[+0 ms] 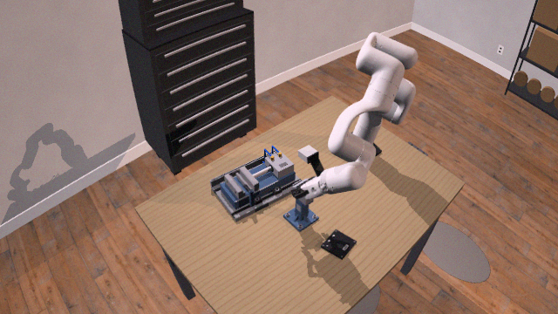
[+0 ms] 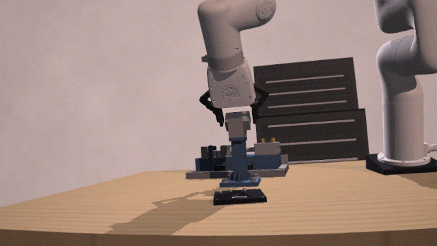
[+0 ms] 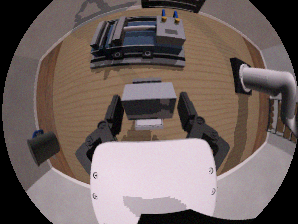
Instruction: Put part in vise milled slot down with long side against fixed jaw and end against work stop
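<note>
Now: hand 1 cm to the left of the part and 1 cm above it. From my hand the other things lie so: air cylinder 8 cm behind, 19 cm to the right, 9 cm below; white cylinder rod 1 cm behind, 21 cm to the right, 9 cm below.
</note>
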